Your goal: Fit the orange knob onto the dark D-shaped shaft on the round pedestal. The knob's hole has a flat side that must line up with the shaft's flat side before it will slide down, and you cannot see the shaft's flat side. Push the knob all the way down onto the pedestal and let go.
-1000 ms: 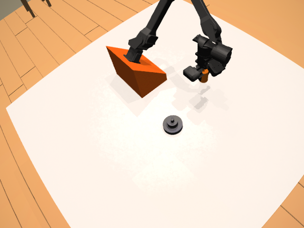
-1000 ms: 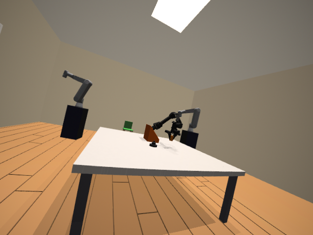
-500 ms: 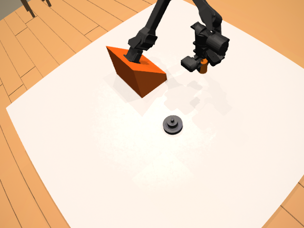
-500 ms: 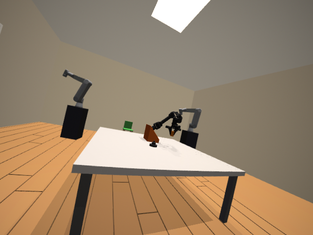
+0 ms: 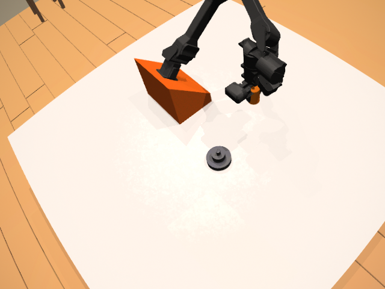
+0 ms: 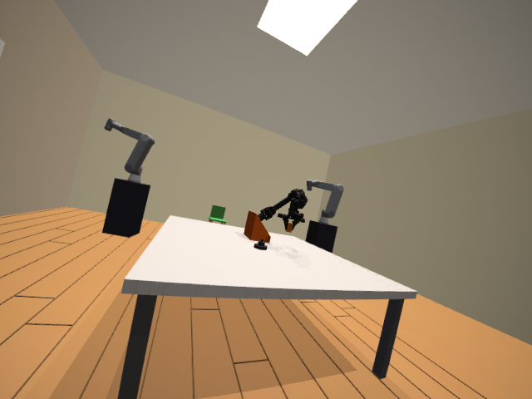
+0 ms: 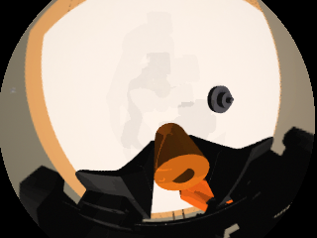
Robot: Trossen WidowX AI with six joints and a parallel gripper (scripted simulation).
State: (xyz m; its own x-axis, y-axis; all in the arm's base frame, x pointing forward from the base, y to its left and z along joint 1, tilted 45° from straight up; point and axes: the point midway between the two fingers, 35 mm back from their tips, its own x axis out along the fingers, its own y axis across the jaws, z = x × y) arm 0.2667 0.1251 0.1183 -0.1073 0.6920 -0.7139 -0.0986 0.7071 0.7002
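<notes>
The round pedestal is 50 mm ahead of my gripper tip, 180 mm to the right of it and 110 mm below it. The rest, counted from my gripper tip: orange knob (20 mm above).
</notes>
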